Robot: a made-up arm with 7 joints.
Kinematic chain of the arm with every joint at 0, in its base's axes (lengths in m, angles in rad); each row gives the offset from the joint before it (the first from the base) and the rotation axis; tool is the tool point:
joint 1: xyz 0 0 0.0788 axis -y
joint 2: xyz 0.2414 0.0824 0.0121 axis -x
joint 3: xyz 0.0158 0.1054 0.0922 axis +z
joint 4: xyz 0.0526 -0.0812 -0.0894 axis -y
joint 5: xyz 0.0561 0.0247 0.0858 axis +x
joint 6: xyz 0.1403 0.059 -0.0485 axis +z
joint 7: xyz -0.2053 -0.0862 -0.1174 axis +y
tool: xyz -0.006 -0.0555 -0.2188
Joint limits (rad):
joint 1: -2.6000..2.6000
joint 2: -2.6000..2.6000
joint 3: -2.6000..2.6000
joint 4: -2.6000..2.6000
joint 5: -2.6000..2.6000
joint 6: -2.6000..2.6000
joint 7: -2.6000..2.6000
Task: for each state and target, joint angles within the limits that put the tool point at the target. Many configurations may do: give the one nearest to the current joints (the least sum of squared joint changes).
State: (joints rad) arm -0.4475 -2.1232 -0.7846 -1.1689 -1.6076 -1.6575 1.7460
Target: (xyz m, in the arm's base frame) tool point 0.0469 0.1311 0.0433
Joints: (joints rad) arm -0.3748 -2.1221 -0.1123 -1.0538 -1.8941 -1.1210 2.2924
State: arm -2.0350 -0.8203 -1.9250 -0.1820 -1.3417 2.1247 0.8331
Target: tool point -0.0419 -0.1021 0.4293
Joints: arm -1.9022 -0.8341 -1.8256 -0.2324 -1.0655 1.8200 0.6051
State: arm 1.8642 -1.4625 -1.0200 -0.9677 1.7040 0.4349 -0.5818
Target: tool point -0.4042 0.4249 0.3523
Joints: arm 2.1538 -1.1355 -0.6607 -1.1790 1.3589 0.7751 -0.4536
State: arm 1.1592 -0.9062 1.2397 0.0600 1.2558 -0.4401 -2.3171
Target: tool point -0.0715 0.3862 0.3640
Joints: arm 1.2755 -0.5363 1.4915 -0.1021 1.3026 -0.1776 -1.8805
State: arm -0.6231 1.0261 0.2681 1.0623 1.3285 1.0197 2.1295
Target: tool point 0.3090 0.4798 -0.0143
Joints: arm -0.6112 1.3079 0.0811 2.0528 1.4730 1.6459 2.4716
